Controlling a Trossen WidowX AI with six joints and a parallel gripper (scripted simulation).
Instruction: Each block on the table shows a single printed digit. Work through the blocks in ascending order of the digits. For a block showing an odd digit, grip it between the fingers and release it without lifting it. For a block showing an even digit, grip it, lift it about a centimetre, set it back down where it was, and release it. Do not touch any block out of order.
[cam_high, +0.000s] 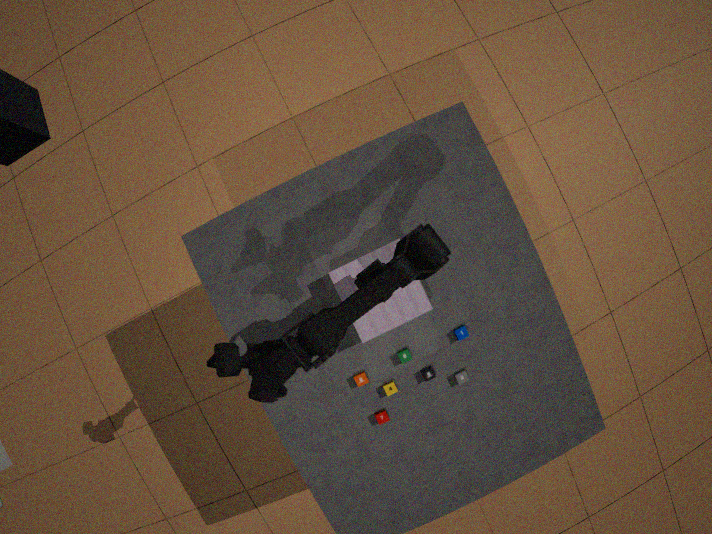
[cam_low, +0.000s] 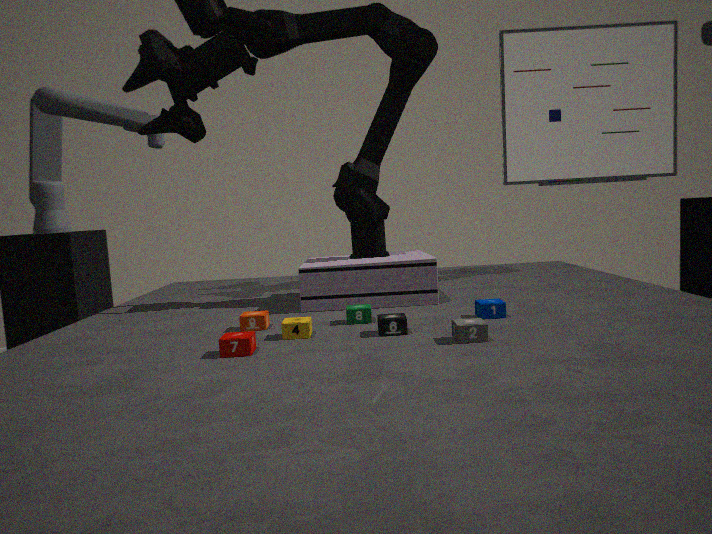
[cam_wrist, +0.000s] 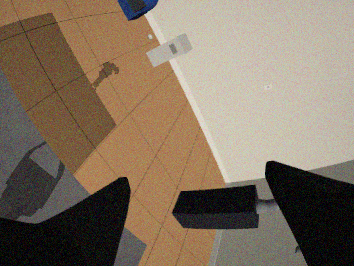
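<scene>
My gripper tip is 530 mm to the right of the blue 1 block, 310 mm above it and 210 mm short of it. From my gripper tip the other things lie so: yellow 4 block 310 mm below, 290 mm to the left, 270 mm ahead; then orange 9 block 310 mm below, 220 mm to the left, 220 mm ahead; then green 8 block 360 mm to the left, 310 mm below, 210 mm ahead.
</scene>
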